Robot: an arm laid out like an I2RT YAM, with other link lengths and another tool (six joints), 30 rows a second.
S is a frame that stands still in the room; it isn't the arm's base.
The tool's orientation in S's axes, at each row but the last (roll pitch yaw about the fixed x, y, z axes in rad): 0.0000 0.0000 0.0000; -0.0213 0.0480 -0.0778; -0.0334 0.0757 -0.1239; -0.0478 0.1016 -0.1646; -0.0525 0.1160 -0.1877; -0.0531 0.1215 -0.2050; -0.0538 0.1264 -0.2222; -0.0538 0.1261 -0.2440; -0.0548 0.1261 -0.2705; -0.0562 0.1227 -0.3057; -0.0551 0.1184 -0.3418; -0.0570 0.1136 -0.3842; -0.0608 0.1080 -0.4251
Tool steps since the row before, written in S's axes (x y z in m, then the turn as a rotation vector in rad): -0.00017 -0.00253 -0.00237 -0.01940 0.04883 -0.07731; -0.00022 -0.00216 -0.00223 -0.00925 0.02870 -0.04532; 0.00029 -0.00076 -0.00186 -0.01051 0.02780 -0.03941; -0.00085 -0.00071 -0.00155 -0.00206 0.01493 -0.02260; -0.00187 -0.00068 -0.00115 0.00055 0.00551 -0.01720; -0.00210 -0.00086 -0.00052 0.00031 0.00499 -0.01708; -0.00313 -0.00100 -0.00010 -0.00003 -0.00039 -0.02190; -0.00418 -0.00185 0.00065 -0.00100 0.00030 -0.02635; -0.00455 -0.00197 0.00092 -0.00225 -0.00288 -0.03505; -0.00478 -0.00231 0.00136 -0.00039 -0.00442 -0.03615; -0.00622 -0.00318 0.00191 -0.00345 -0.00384 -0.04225; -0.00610 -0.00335 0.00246 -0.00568 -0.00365 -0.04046; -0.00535 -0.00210 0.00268 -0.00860 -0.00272 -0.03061
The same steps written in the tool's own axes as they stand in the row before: -0.00017 -0.00253 -0.00237 -0.01940 0.04883 -0.07731; 0.00006 -0.00212 -0.00228 -0.00926 0.02886 -0.04521; 0.00052 -0.00066 -0.00185 -0.01084 0.02762 -0.03945; -0.00056 -0.00076 -0.00165 -0.00216 0.01547 -0.02222; -0.00157 -0.00095 -0.00139 0.00151 0.00641 -0.01683; -0.00180 -0.00123 -0.00081 0.00136 0.00585 -0.01675; -0.00280 -0.00164 -0.00055 0.00282 0.00078 -0.02171; -0.00366 -0.00281 0.00004 0.00228 0.00146 -0.02623; -0.00394 -0.00313 0.00026 0.00302 -0.00146 -0.03508; -0.00400 -0.00369 0.00067 0.00538 -0.00232 -0.03595; -0.00499 -0.00515 0.00105 0.00304 -0.00244 -0.04239; -0.00465 -0.00549 0.00164 0.00071 -0.00319 -0.04089; -0.00427 -0.00425 0.00198 -0.00337 -0.00412 -0.03146
